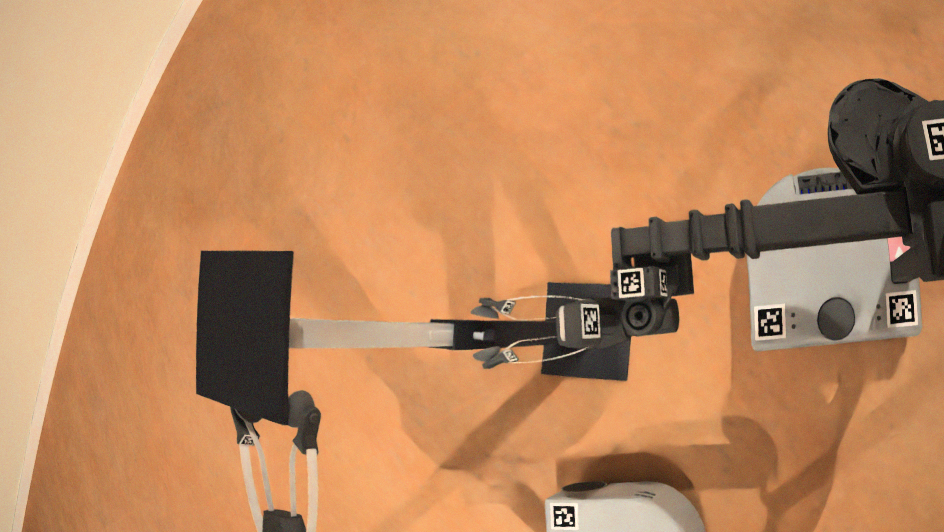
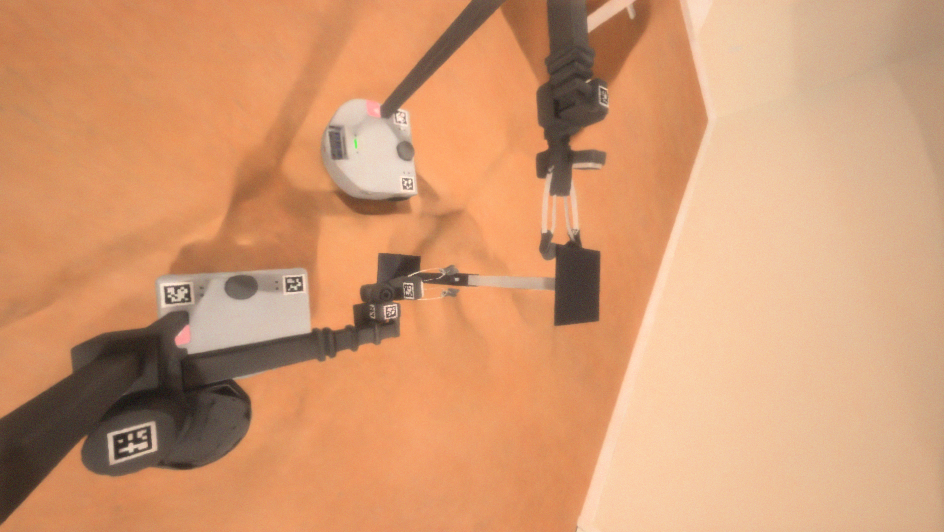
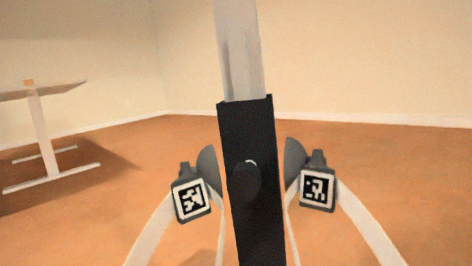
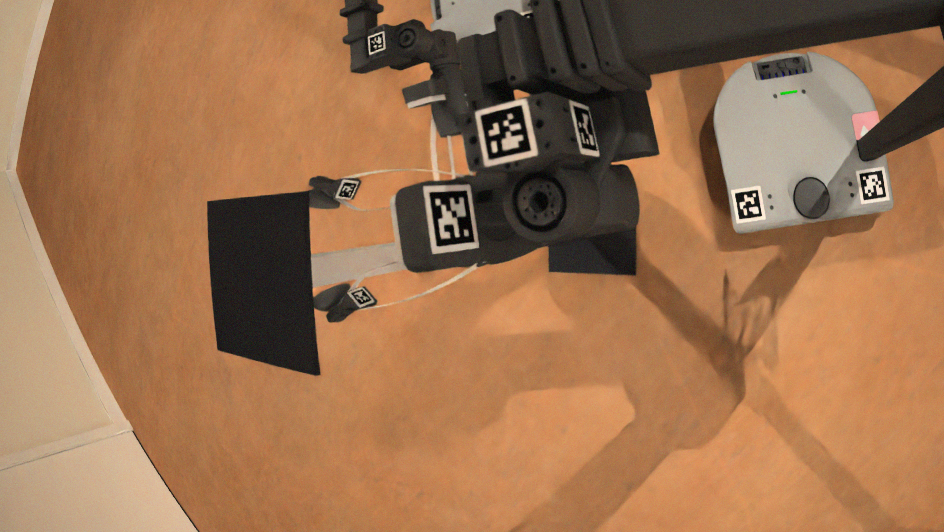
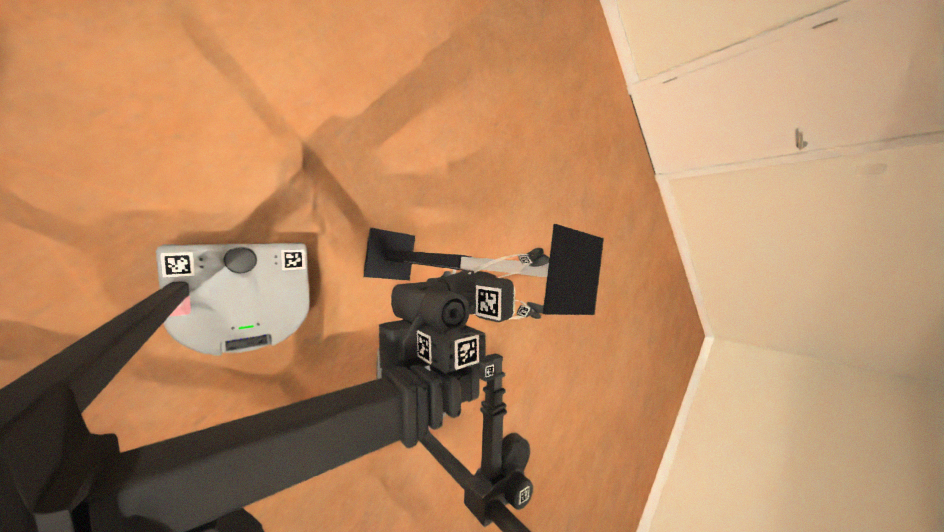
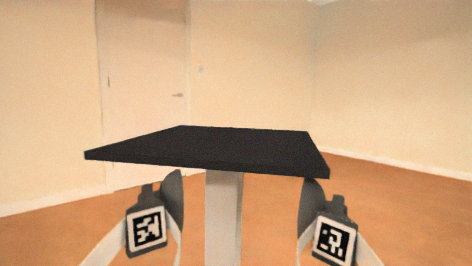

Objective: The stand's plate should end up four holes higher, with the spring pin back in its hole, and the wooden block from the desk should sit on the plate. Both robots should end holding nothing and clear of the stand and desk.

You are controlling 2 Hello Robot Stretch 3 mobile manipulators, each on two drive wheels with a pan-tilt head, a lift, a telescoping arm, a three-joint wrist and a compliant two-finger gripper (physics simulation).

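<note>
The stand has a black plate (image 1: 244, 323) (image 2: 577, 284) (image 4: 257, 277) (image 5: 573, 270) (image 6: 210, 147) on a pale post (image 1: 363, 333) (image 3: 242, 50) (image 6: 223, 215), which rises from a black sleeve (image 3: 250, 130). The spring pin's dark knob (image 3: 246, 180) is on the sleeve; its depth in the hole cannot be told. r1's gripper (image 1: 487, 332) (image 2: 450, 280) (image 3: 251, 167) is open, one finger on each side of the knob. r2's gripper (image 4: 327, 245) (image 5: 536, 282) (image 6: 241, 202) is open just below the plate's near edge, fingers spread either side of the post. The orange block (image 3: 28, 82) sits on the desk (image 3: 65, 89).
The stand's base plate (image 1: 588, 366) (image 5: 388, 264) is on the floor. r2's mobile base (image 2: 370, 158) (image 4: 793, 132) and r1's mobile base (image 1: 793, 277) stand near it. r2's arm (image 5: 277, 436) passes close to r1's wrist. A door (image 6: 145, 75) and walls lie beyond.
</note>
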